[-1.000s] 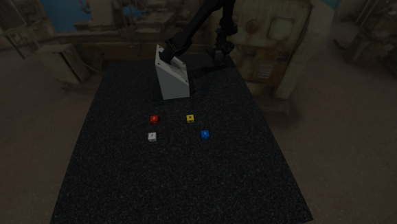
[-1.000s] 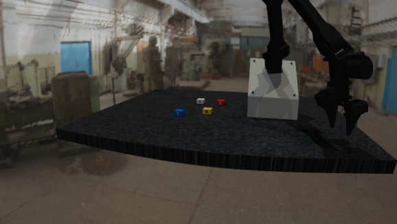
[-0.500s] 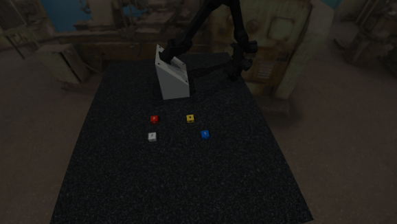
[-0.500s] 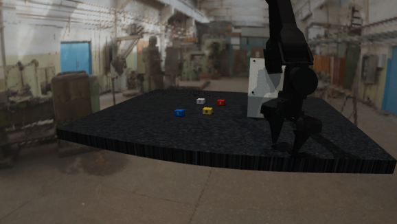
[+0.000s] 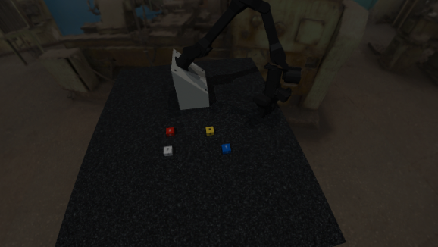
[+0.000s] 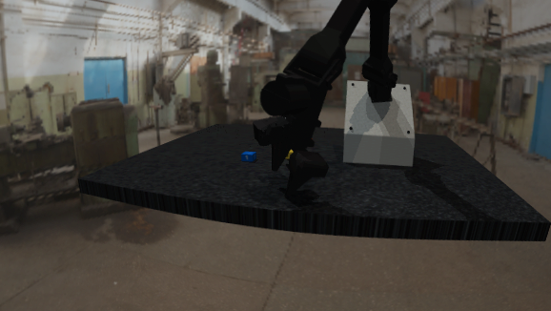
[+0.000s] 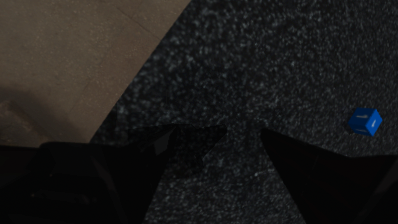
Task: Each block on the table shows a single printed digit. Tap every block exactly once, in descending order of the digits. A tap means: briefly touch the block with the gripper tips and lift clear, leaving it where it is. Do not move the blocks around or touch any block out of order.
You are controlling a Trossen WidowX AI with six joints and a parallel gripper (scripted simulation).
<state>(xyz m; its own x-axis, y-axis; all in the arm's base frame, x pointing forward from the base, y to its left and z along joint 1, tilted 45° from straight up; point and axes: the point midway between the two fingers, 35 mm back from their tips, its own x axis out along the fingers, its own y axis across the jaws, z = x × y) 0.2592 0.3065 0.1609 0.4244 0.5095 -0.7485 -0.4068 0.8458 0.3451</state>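
My gripper tip is 1 cm short of the yellow block, 27 cm to the left of it and 1 cm above it. From my gripper tip the other things lie so: blue block 12 cm ahead, 23 cm to the right, 1 cm below; then white block 7 cm ahead, 45 cm to the right, 1 cm below; then red block 3 cm behind, 43 cm to the right, 1 cm below.
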